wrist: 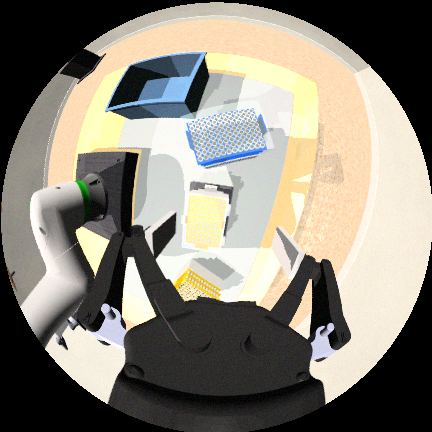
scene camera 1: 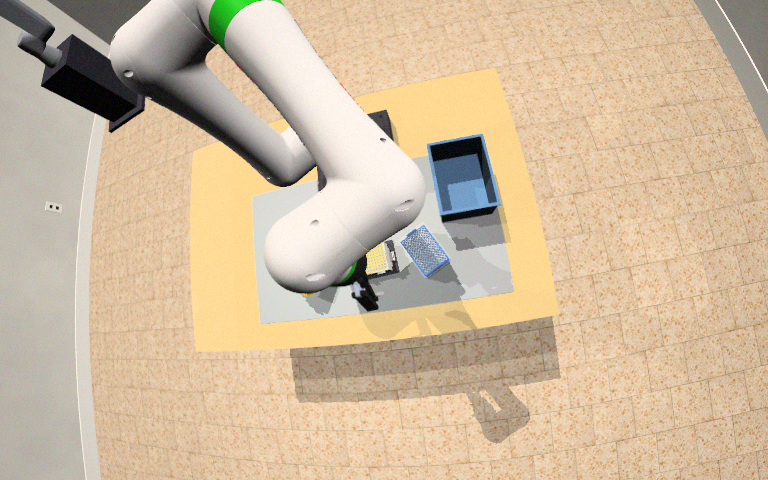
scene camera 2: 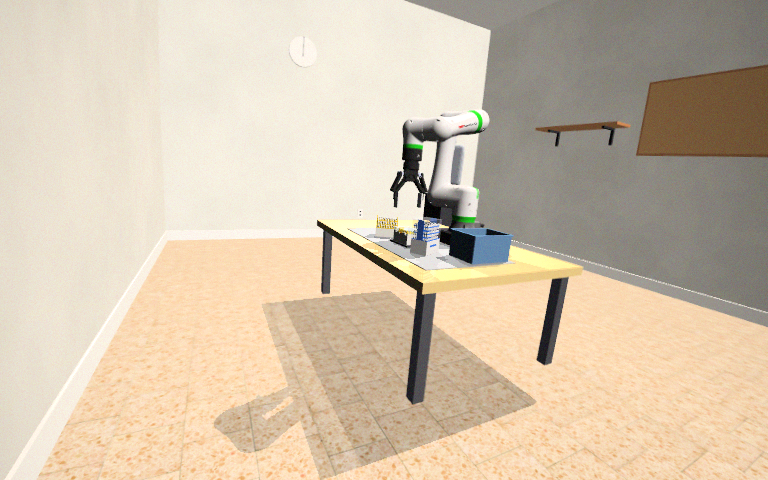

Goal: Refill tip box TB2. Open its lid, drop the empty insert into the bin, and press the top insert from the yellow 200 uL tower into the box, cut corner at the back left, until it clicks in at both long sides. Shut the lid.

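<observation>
The tip box [scene camera 1: 378, 257] [scene camera 2: 403, 236] [wrist: 206, 220] stands in a dark holder at the middle of the mat, with a yellow perforated insert showing. I cannot tell whether its clear lid is shut, nor read a label. The yellow tower [scene camera 1: 306, 294] [scene camera 2: 387, 223] [wrist: 199, 289] is mostly hidden by the arm in scene camera 1 and partly by the gripper body in the wrist view. My gripper [scene camera 2: 407, 204] [wrist: 225, 229] is open and empty, high above the mat, pointing down. The blue bin [scene camera 1: 453, 164] [scene camera 2: 481, 249] [wrist: 160, 111] stands near the table's far end from the yellow tower.
A blue tower [scene camera 1: 424, 250] [scene camera 2: 427, 232] [wrist: 227, 134] stands turned at an angle between the tip box and the bin. The grey mat [scene camera 1: 283, 226] lies on the yellow table [scene camera 1: 220, 254]. The arm's black base plate [wrist: 110, 170] is on the left in the wrist view.
</observation>
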